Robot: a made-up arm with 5 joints.
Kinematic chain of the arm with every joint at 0, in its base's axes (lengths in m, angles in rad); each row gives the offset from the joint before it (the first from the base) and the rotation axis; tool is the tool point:
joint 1: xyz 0 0 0.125 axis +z
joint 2: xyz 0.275 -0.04 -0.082 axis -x
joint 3: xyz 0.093 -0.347 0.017 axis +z
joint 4: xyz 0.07 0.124 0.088 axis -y
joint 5: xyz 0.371 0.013 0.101 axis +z
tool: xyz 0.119 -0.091 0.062
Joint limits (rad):
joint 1: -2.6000..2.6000
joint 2: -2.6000..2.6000
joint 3: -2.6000..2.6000
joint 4: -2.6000..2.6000
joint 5: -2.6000..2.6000
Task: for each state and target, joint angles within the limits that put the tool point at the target. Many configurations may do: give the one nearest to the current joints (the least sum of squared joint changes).
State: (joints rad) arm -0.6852 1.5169 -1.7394 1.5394 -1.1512
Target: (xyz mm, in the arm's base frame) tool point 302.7 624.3 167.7
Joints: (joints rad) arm 0.0757 2.0184 -1.7278 1.2312 -0.8220
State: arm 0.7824 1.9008 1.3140 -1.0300 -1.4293
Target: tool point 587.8 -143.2 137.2
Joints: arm 0.0669 1.7316 0.9537 -1.1987 -1.1047
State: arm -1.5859 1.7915 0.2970 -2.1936 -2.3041
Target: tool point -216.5 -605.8 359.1
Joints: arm -1.6942 1.6139 -0.2044 -1.5074 -2.1521
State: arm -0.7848 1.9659 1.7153 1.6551 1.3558
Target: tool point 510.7 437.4 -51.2
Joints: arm -0.6670 2.2379 1.5872 1.3986 1.3883
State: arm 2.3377 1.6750 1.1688 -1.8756 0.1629
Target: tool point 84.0 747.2 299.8
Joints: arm 1.9544 1.7316 0.2799 -1.3856 0.0947
